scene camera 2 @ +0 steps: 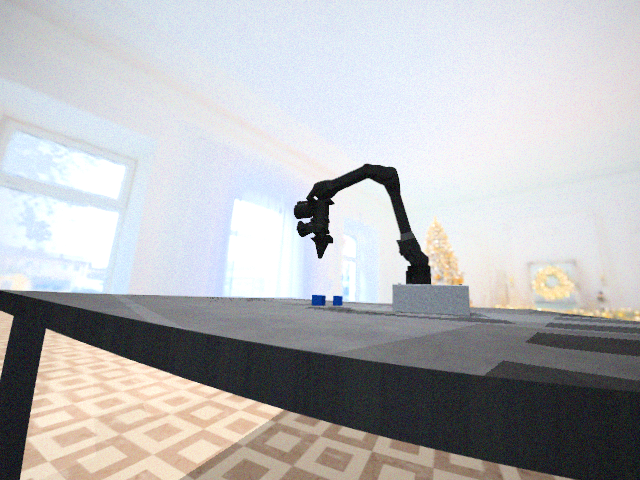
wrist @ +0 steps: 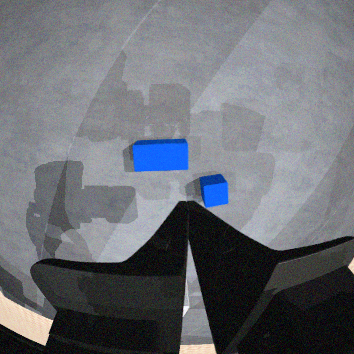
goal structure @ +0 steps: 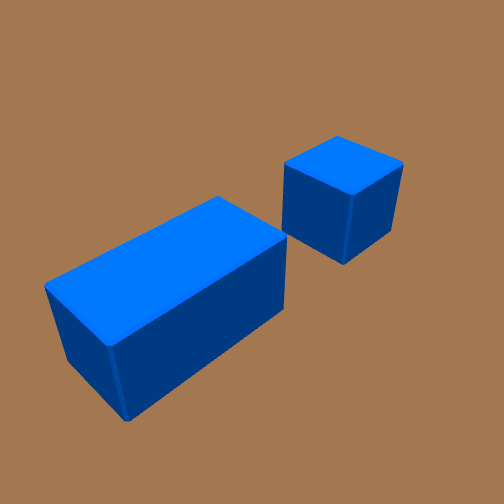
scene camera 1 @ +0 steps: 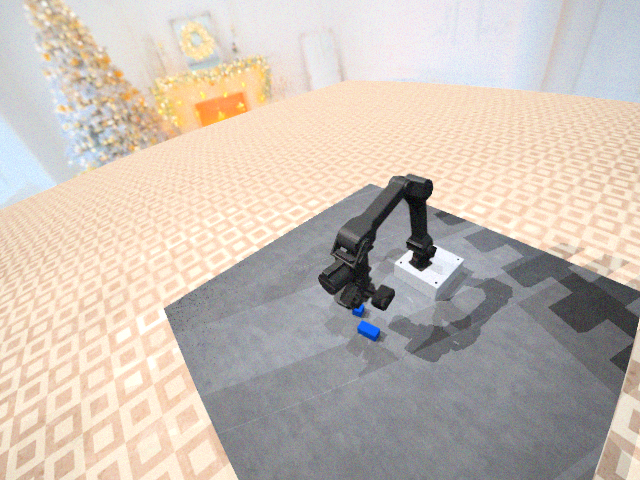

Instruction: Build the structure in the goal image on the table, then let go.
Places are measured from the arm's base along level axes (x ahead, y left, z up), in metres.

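Pixels of known places: gripper, fingertip midpoint: (scene camera 2: 319, 258) (wrist: 185, 208); arm's base, origin of the base link: (scene camera 2: 419, 286) (scene camera 1: 420, 263).
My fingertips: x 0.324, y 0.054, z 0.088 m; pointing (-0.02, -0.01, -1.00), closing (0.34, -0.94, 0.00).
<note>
Ahead of a thing's pixels: the offset from my fingertips to its top centre. Level surfaces: height alone.
A long blue block {dx -0.014, dy +0.015, dz -0.126 m} (scene camera 1: 368, 330) (scene camera 2: 318, 300) (wrist: 161, 156) lies flat on the dark grey table {dz -0.159 m} (scene camera 1: 320, 413) (scene camera 2: 217, 330). A small blue cube {dx -0.038, dy -0.071, dz -0.126 m} (scene camera 1: 358, 311) (scene camera 2: 337, 300) (wrist: 215, 192) sits on the table beside it, apart from it, with a gap between them. In the wrist view the cube is to the lower right of the long block. My gripper (scene camera 2: 320, 257) (wrist: 185, 208) is shut and empty, its fingertips together and pointing down, well above the table and the blocks. In scene camera 1 the fingertips are hard to make out against the dark wrist parts.
The arm's white base box (scene camera 1: 429, 271) (scene camera 2: 430, 299) stands on the table, to the right of the blocks in the scene camera 2 view. The arm arches from it over to the blocks. Shadows of the arm fall across the table around the blocks.
</note>
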